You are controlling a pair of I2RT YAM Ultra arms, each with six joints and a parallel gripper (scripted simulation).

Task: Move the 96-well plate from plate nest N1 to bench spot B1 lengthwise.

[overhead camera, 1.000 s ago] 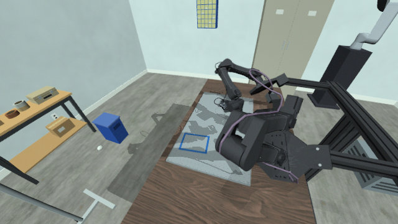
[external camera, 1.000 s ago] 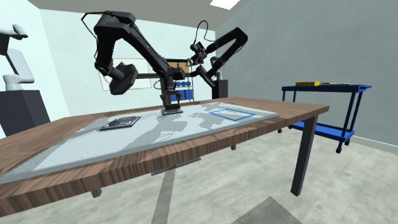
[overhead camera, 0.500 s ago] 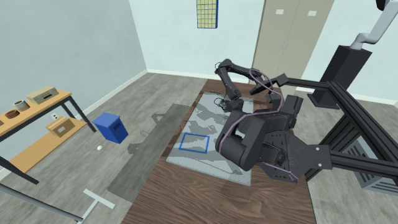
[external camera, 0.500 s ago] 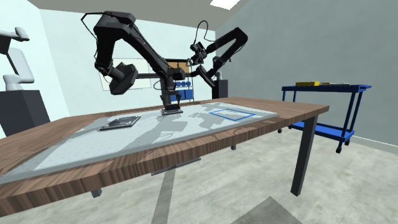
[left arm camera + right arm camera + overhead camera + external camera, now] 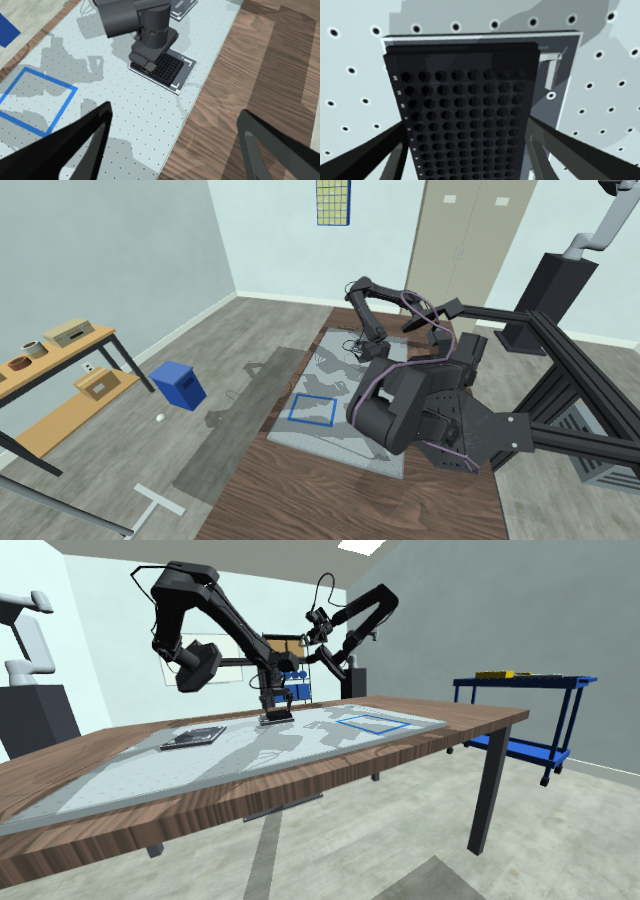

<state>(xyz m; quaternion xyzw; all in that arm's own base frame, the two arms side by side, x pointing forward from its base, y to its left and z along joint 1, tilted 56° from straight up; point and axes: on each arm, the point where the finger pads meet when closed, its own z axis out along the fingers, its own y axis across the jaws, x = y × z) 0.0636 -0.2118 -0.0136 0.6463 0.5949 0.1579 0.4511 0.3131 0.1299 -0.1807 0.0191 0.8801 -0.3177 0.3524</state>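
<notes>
The black 96-well plate is 10 mm below my right hand and 10 mm behind it.
</notes>
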